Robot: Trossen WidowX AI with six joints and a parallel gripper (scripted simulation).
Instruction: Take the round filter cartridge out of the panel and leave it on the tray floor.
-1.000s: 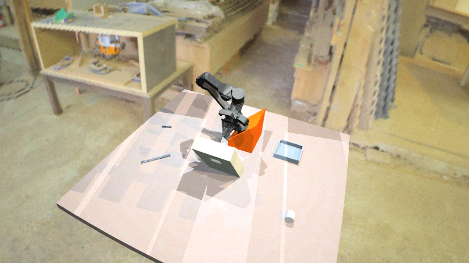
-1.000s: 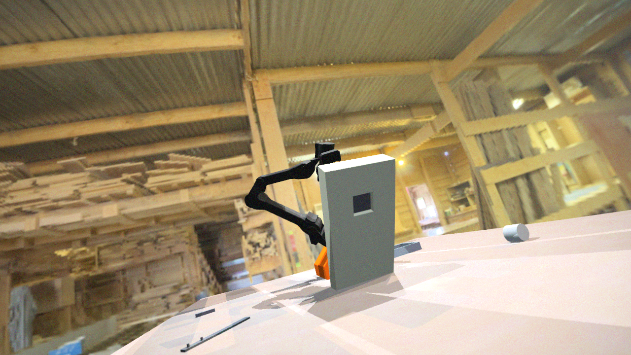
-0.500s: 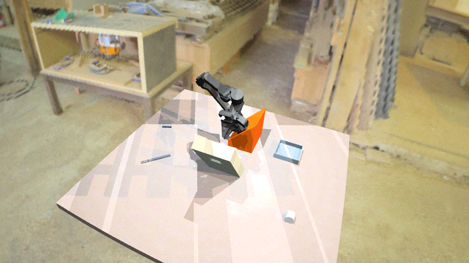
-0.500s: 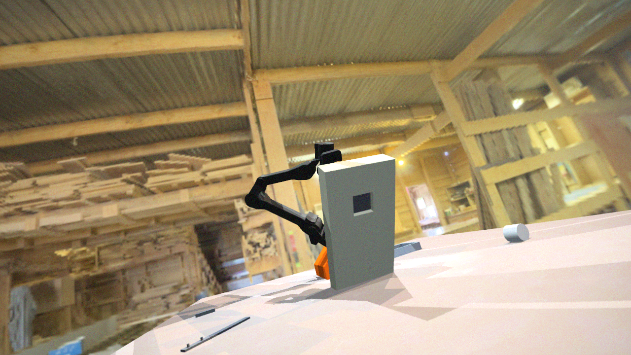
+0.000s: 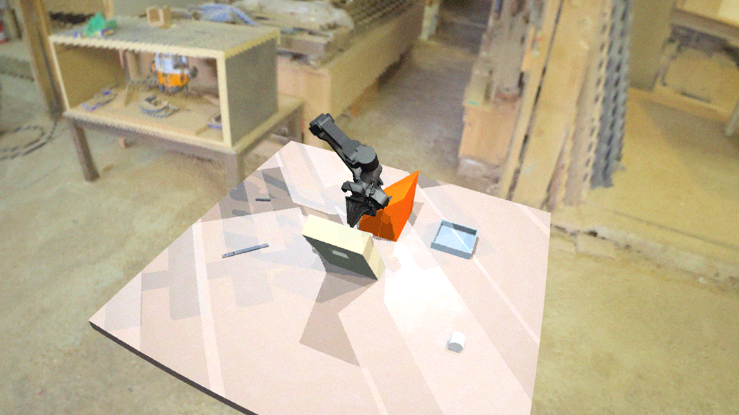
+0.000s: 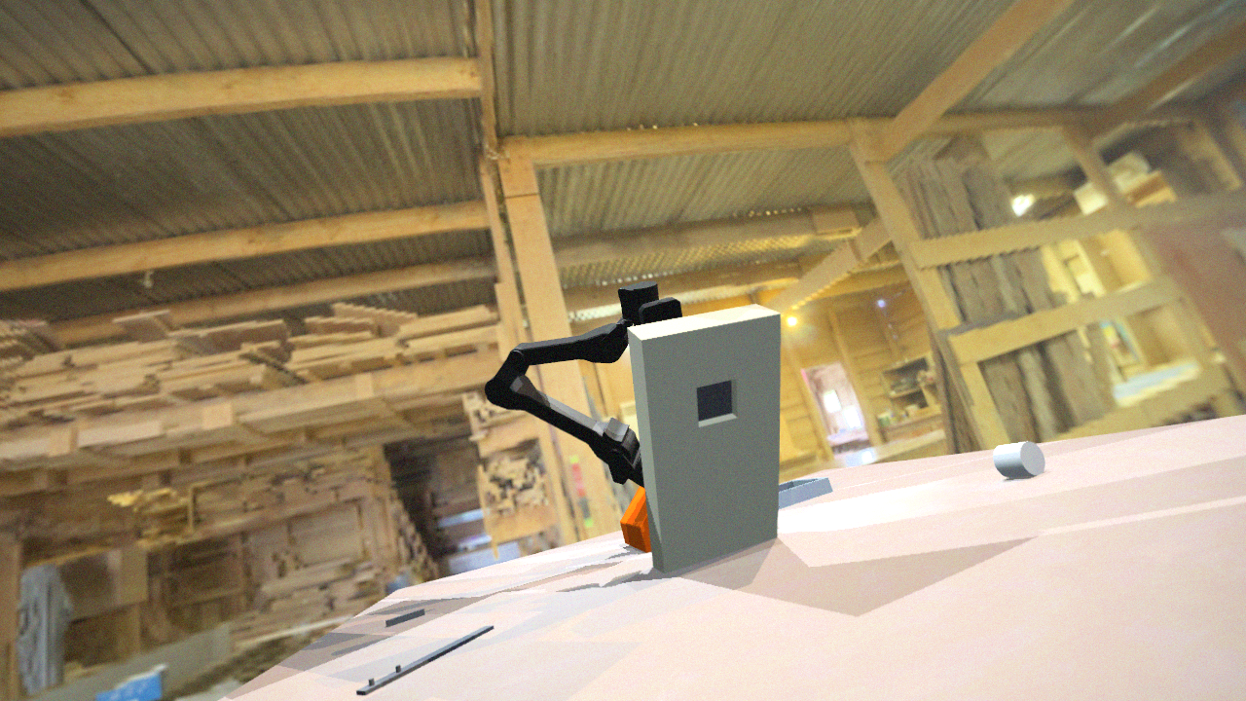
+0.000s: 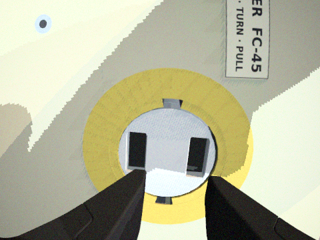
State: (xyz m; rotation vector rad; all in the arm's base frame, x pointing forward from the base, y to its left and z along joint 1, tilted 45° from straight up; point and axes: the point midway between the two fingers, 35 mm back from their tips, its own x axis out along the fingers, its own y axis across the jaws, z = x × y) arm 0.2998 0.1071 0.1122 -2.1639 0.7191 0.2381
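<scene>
Right now my gripper tip is 30 mm short of the round filter cartridge and 30 mm above it. Also, from my gripper tip: grey tray 380 mm behind, 290 mm to the left, 240 mm below; cream service panel 10 mm behind, 100 mm below; short grey piece 290 mm behind, 490 mm to the right, 250 mm below.
</scene>
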